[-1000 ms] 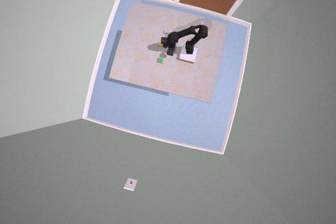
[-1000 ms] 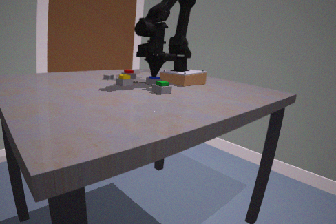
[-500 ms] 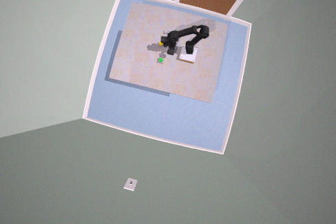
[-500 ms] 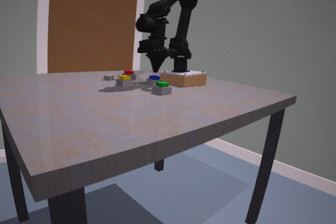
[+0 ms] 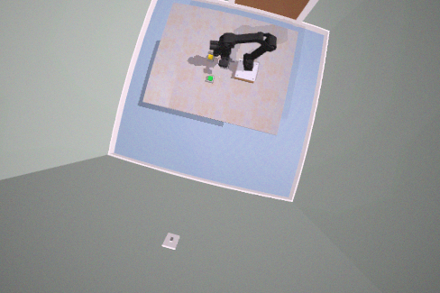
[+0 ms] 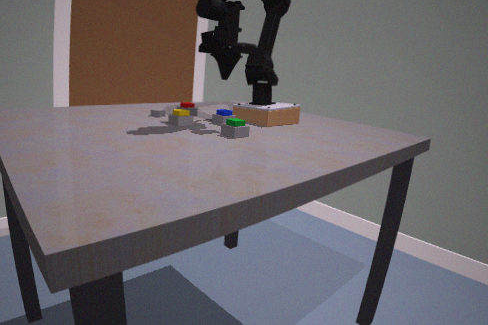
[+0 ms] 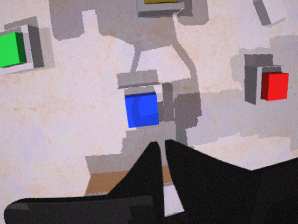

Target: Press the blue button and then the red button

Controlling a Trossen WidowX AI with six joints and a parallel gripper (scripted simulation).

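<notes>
My gripper tip is now 20 mm past the red button, 160 mm to the left of it and 90 mm above it. Round my gripper tip: blue button: 10 mm to the left, 90 mm below; then green button: 100 mm ahead, 130 mm to the left, 90 mm below; then yellow button: 120 mm ahead, 40 mm to the right, 90 mm below.
</notes>
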